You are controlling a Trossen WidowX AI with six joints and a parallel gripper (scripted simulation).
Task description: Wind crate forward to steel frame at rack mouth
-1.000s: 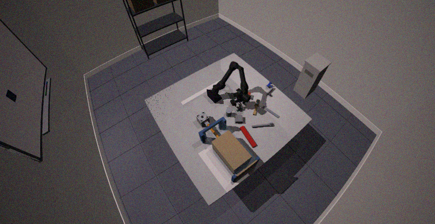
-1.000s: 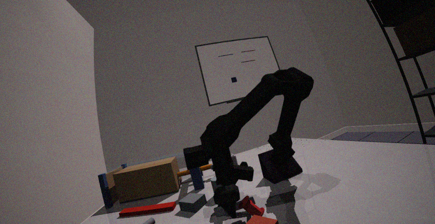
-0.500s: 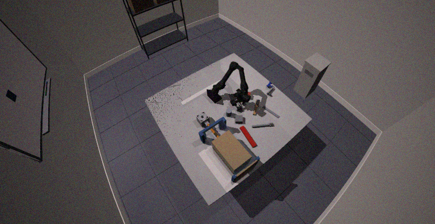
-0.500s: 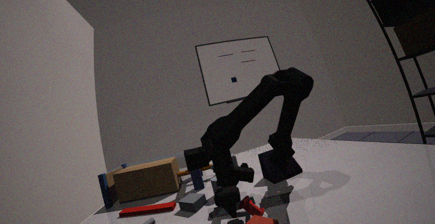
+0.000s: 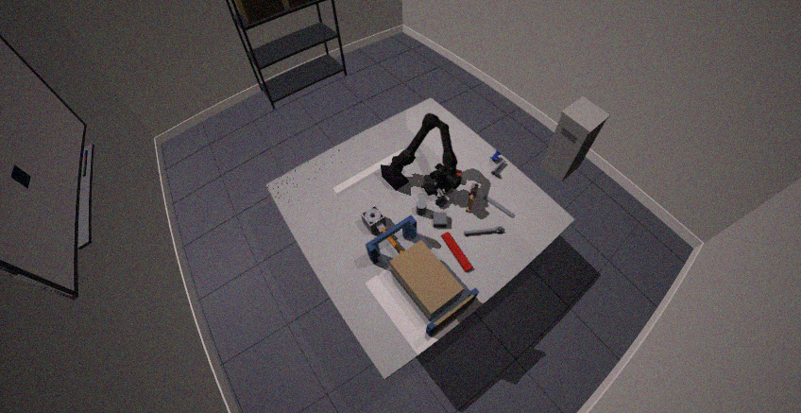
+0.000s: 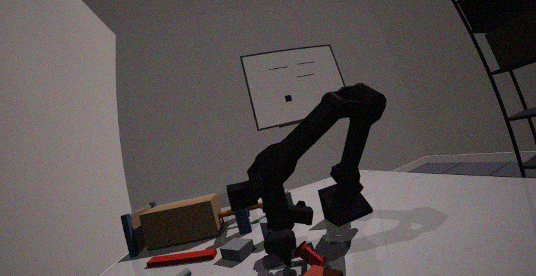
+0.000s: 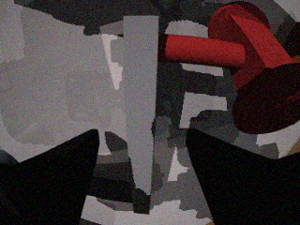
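My gripper tip is 10 mm past the winch handle with red knob, 10 mm to the right of it and 10 mm below it. Also, from my gripper tip: grey block (110 mm ahead, 130 mm to the right, 10 mm above); grey bar (290 mm ahead, 170 mm to the left, 10 mm below); wooden-handled tool (140 mm ahead, 110 mm to the left, 10 mm above).
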